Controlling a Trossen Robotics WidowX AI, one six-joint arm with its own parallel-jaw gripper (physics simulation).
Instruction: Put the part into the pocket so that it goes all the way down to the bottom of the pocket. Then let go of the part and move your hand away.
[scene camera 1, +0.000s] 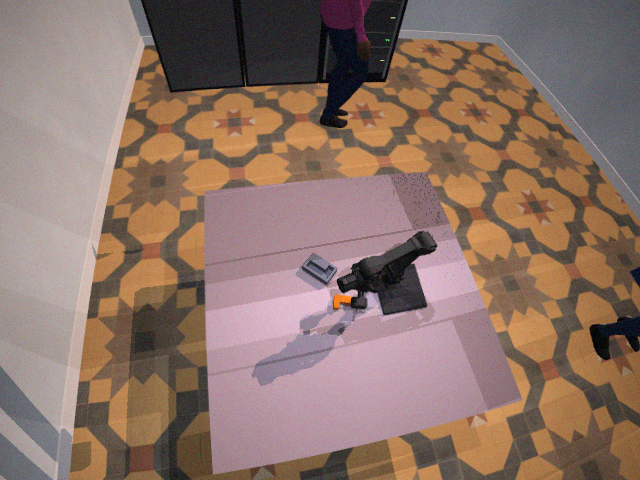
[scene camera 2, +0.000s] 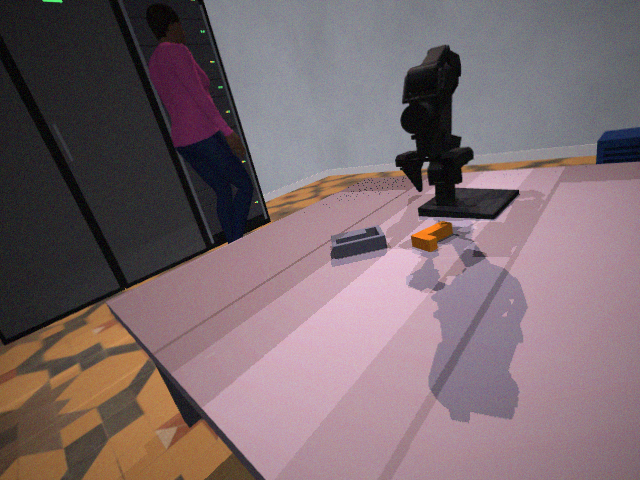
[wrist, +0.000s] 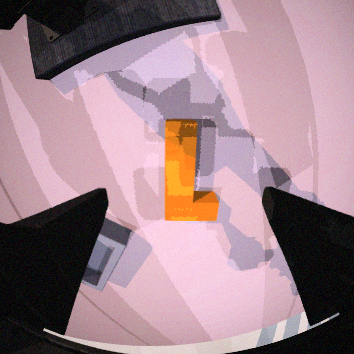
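Seen in the pictures: gripper, fingertip midpoint: (scene camera 1: 355, 293) (scene camera 2: 434, 192) (wrist: 186, 195); arm's base at its link origin: (scene camera 1: 389, 278) (scene camera 2: 445, 201) (wrist: 65, 9).
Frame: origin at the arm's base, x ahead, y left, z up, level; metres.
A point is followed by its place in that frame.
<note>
The orange L-shaped part (scene camera 1: 337, 301) {x 0.278, y 0.022, z 0.007 m} (scene camera 2: 424, 241) {x 0.297, y 0.027, z 0.000 m} (wrist: 180, 170) {x 0.230, y 0.029, z 0.006 m} lies flat on the table, apart from the pocket block. In scene camera 1 a dark gripper piece covers the end of its long arm. The grey block with the pocket (scene camera 1: 307, 270) {x 0.351, y -0.165, z 0.001 m} (scene camera 2: 359, 250) {x 0.330, y -0.135, z -0.014 m} (wrist: 116, 248) {x 0.288, y -0.090, z 0.012 m} sits on the table; its recess shows from above in scene camera 1. In the wrist view my left finger hides some of the block. My gripper (wrist: 186, 195) {x 0.214, y 0.037, z 0.094 m} is open and empty. It hangs above the part, which shows between the fingers in the wrist view, with its long arm reaching toward the robot's base.
The robot's dark base plate (scene camera 1: 405, 297) {x -0.032, y 0.110, z -0.007 m} (scene camera 2: 467, 206) {x 0.038, y 0.070, z -0.005 m} (wrist: 130, 37) {x 0.078, y 0.045, z -0.017 m} stands close to the part on the pink table (scene camera 1: 268, 418) {x 0.706, y 0.367, z -0.024 m} (scene camera 2: 310, 361) {x 0.705, y -0.030, z -0.024 m}. Dark cabinets (scene camera 1: 199, 41) (scene camera 2: 46, 170) and a person in pink (scene camera 1: 343, 12) (scene camera 2: 178, 98) are beyond the table.
</note>
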